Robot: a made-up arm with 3 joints. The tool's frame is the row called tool.
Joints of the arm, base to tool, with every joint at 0 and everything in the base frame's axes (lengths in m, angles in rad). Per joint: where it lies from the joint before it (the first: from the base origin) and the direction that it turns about. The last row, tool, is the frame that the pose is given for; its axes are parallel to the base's.
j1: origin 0 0 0.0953 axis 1 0 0
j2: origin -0.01 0.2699 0.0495 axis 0 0 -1
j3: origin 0.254 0.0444 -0.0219 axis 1 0 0
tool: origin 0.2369 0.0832 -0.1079
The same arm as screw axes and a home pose.
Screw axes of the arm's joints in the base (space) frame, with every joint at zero. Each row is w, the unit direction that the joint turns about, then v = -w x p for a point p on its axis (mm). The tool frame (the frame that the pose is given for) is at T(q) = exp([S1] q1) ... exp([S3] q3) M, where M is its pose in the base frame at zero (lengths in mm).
S1: w 1 0 0 v 0 95.3 0
S2: w 0 0 -1 v -269.9 -10 0
S3: w 1 0 0 v 0 122.9 -314.3
M =
1 0 0 480.9
0 1 0 397.5
0 0 1 15
0 0 0 1

